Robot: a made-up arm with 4 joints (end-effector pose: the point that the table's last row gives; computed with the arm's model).
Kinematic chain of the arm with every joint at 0, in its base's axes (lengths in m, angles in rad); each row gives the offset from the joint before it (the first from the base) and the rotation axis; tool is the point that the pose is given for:
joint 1: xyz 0 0 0.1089 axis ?
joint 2: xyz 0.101 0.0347 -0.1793 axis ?
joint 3: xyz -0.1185 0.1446 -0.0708 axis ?
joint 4: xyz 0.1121 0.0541 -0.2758 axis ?
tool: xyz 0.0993 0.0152 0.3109
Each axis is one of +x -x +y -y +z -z.
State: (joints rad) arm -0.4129 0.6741 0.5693 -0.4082
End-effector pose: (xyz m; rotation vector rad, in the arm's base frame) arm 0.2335 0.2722 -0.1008 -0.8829 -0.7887 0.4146
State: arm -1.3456 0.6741 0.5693 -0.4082
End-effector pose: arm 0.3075 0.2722 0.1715 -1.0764 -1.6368 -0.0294
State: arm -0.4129 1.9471 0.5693 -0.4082
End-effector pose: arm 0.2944 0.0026 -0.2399 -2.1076 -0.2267 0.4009
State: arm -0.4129 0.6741 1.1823 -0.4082
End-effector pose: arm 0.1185 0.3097 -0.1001 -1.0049 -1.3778 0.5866
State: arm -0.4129 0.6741 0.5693 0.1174
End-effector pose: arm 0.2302 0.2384 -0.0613 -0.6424 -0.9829 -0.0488
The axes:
joint 1: +y
joint 2: -x
joint 3: -y
joint 4: -z

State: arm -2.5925 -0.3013 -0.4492 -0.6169
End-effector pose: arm -0.0283 0.3265 0.3764 -0.6470 -2.0928 0.7229
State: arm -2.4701 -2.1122 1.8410 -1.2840
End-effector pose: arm 0.0321 -0.1540 0.0129 -1.0657 2.1062 -0.1353
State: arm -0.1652 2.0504 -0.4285 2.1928
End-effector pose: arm 0.0972 -0.0747 -0.1237 -1.3527 -2.1694 -1.7823
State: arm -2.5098 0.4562 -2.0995 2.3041
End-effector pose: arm 0.2216 0.0771 0.3847 0.6667 0.1583 -2.5790
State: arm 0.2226 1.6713 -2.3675 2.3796
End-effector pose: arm -0.0914 -0.1080 -0.1623 1.7397 0.2122 0.9801
